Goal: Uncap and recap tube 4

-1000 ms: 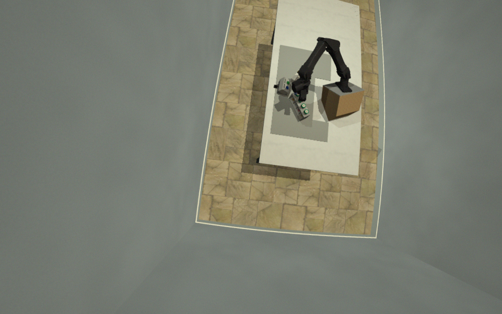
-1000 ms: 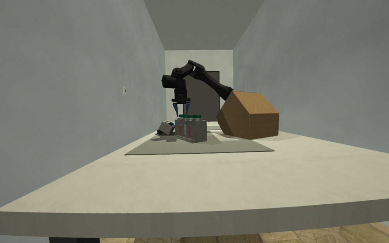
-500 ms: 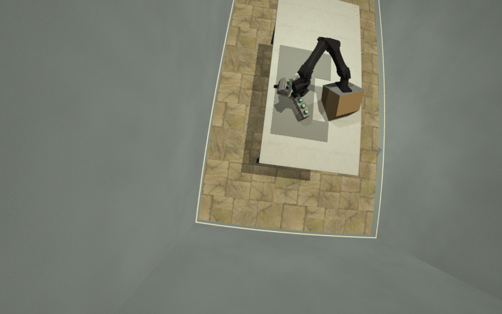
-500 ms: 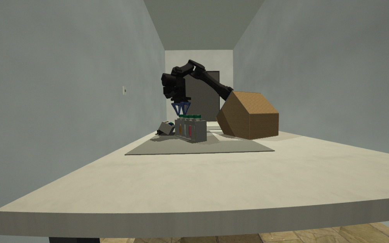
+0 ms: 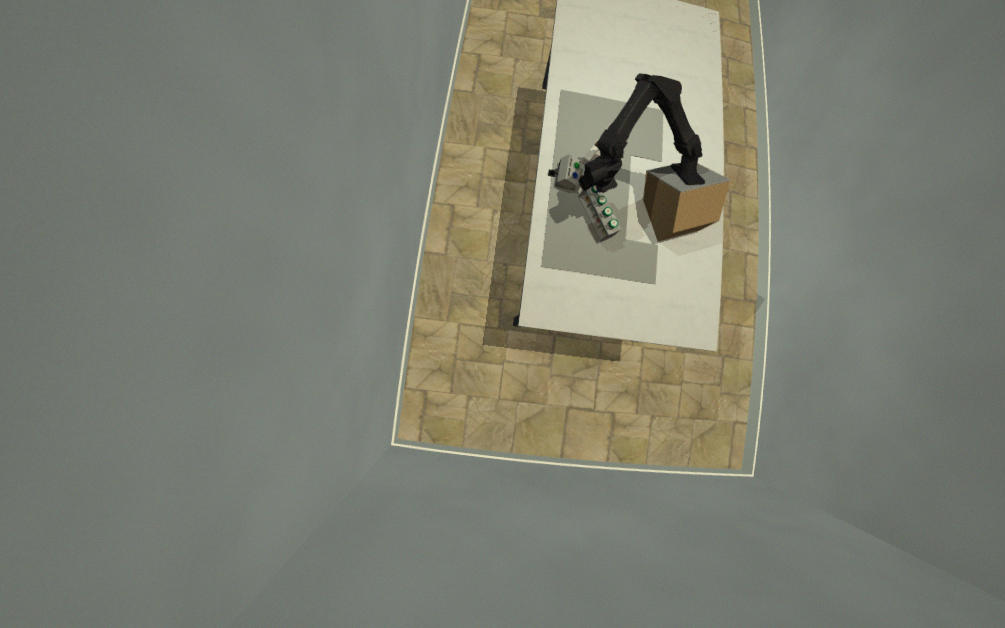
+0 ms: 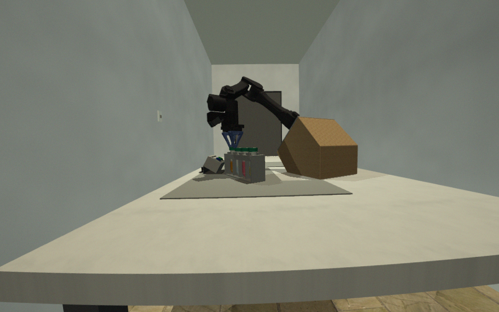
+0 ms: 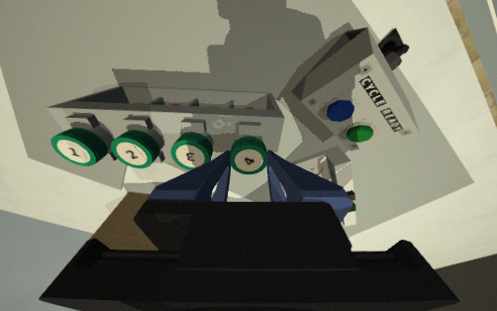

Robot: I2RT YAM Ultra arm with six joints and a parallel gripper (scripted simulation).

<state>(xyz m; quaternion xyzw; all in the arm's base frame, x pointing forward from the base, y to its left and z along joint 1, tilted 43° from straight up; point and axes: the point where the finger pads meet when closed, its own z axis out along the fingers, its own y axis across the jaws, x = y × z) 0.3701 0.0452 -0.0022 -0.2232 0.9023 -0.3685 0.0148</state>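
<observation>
Now: the green ready key 13 cm to the right of my hand, 6 cm below it and 5 cm ahead of it. Round my hand: blue cycle key (8 cm to the right, 6 cm below, 6 cm ahead).
</observation>
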